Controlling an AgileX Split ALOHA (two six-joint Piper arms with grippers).
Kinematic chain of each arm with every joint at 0, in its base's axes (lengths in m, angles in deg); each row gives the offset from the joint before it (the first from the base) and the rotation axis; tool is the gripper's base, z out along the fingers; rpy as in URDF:
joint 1: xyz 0 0 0.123 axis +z
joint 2: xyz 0 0 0 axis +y
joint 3: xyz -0.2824 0 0.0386 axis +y
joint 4: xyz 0.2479 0 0.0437 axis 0.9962 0 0.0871
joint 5: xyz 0 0 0 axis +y
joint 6: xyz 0.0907 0 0.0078 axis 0.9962 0 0.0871
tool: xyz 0 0 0 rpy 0 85 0
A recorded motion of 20 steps. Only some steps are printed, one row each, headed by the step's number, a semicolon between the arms.
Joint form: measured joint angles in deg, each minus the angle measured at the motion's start. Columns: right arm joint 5, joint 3, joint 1, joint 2, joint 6, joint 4; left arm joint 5, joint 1, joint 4, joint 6, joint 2, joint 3.
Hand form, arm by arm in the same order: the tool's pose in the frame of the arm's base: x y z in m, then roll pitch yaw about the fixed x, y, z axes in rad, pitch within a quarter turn. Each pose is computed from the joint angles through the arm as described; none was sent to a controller.
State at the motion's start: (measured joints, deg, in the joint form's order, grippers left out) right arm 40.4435 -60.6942 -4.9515 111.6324 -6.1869 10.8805; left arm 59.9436 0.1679 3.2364 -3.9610 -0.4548 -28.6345
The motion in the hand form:
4: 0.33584 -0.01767 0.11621 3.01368 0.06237 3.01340; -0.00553 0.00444 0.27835 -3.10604 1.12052 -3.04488
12: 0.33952 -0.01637 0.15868 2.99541 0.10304 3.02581; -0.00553 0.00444 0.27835 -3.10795 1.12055 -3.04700
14: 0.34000 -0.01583 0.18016 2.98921 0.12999 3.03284; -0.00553 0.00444 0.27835 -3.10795 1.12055 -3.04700
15: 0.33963 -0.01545 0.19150 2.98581 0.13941 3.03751; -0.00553 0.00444 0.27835 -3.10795 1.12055 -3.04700
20: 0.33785 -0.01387 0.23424 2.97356 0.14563 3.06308; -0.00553 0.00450 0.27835 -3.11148 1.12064 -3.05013
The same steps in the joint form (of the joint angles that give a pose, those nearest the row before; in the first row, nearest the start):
4: 0.27 0.00 0.00 0.00 0.18 0.16; 0.00 0.00 0.00 0.00 0.00 0.00
12: 6.67 -3.55 0.00 -5.10 0.19 0.34; 0.00 0.00 0.00 0.05 0.00 0.00
14: 9.46 -5.36 0.00 -7.58 0.19 0.34; 0.00 0.00 0.00 0.05 0.00 0.00
15: 11.24 -6.41 0.00 -8.81 0.19 0.34; 0.00 0.00 0.00 0.05 0.00 0.00
20: 20.06 -11.95 0.00 -12.29 0.19 0.27; 0.00 0.00 0.05 0.11 0.00 0.00

